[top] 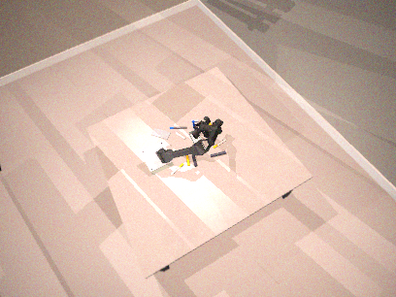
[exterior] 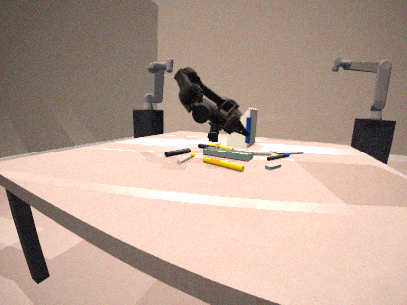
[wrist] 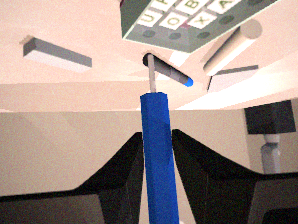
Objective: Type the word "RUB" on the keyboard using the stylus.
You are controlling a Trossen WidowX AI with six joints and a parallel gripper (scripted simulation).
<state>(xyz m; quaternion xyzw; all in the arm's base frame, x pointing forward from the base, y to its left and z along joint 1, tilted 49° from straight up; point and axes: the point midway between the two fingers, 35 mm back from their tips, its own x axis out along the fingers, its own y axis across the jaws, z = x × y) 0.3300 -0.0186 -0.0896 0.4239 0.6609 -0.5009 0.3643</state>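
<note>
Now: the grey block 60 mm ahead of my gripper tip, 100 mm to the left of it and 90 mm below it. Also, from my gripper tip: blue-tipped pen: 110 mm behind, 140 mm to the left, 90 mm below; blue stylus: 10 mm below.
</note>
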